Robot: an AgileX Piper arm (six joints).
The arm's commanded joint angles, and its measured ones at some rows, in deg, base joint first. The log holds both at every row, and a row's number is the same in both.
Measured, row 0: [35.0, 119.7, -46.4, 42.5, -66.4, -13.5]
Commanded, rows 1 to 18: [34.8, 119.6, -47.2, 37.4, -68.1, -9.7]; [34.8, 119.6, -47.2, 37.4, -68.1, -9.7]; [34.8, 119.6, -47.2, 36.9, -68.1, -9.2]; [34.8, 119.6, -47.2, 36.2, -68.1, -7.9]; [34.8, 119.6, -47.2, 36.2, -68.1, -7.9]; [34.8, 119.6, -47.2, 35.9, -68.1, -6.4]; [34.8, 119.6, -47.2, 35.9, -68.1, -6.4]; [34.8, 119.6, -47.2, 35.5, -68.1, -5.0]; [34.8, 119.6, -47.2, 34.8, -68.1, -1.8]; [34.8, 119.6, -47.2, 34.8, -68.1, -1.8]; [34.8, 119.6, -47.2, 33.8, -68.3, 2.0]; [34.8, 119.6, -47.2, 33.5, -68.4, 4.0]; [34.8, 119.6, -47.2, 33.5, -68.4, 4.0]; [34.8, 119.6, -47.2, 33.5, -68.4, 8.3]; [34.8, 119.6, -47.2, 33.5, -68.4, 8.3]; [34.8, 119.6, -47.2, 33.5, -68.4, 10.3]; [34.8, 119.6, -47.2, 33.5, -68.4, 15.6]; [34.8, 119.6, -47.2, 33.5, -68.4, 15.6]
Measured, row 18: [34.7, 119.9, -45.7, 40.2, -67.2, 7.5]
